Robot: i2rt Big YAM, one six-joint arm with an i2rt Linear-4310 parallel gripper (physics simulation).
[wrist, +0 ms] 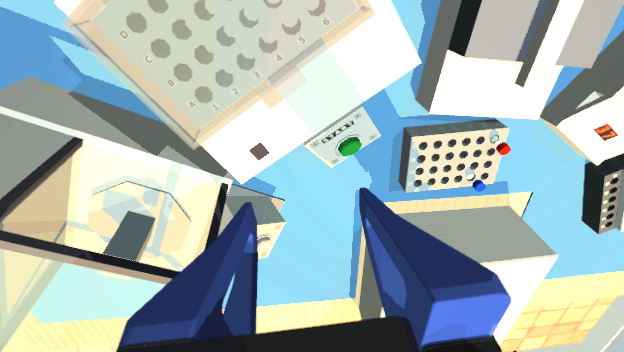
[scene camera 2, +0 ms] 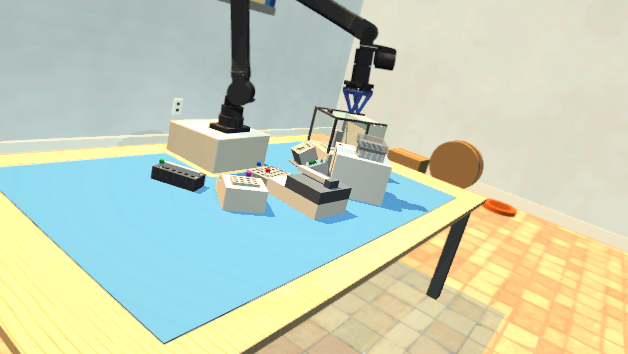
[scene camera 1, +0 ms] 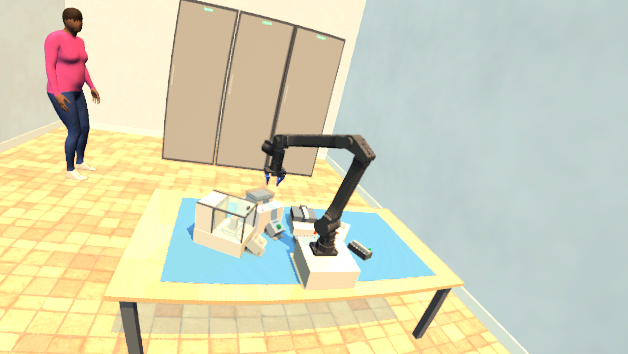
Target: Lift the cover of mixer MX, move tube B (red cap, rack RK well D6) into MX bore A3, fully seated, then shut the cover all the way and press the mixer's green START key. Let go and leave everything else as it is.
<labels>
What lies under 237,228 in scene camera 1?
A glass-walled enclosure.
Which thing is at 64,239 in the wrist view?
A glass-walled enclosure.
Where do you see a clear mixer cover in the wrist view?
197,73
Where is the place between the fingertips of my gripper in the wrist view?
At 306,204
</labels>
